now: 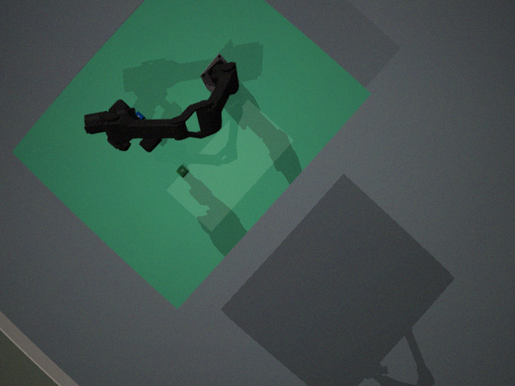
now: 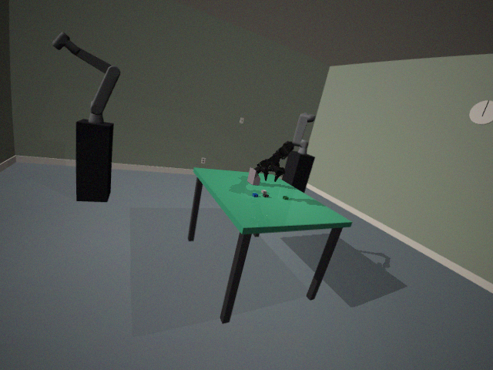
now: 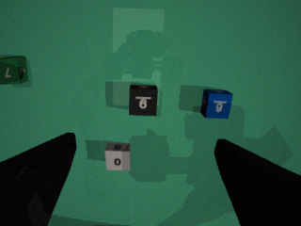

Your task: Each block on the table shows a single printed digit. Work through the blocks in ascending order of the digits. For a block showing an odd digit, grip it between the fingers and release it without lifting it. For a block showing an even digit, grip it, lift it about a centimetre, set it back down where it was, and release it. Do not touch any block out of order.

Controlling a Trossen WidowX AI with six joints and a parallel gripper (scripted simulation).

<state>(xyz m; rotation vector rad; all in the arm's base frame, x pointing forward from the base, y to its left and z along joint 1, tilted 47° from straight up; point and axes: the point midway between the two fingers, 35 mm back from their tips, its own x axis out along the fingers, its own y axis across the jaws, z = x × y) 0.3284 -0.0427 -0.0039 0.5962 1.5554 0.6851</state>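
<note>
Right now the white block is 120 mm below my gripper tip, 100 mm behind it and 30 mm to the left of it. From my gripper tip the other things lie so: blue block (120 mm below, 90 mm to the right, 10 mm behind); then black block (120 mm below, 10 mm behind); then green block (170 mm to the left, 120 mm below, 20 mm ahead).
</note>
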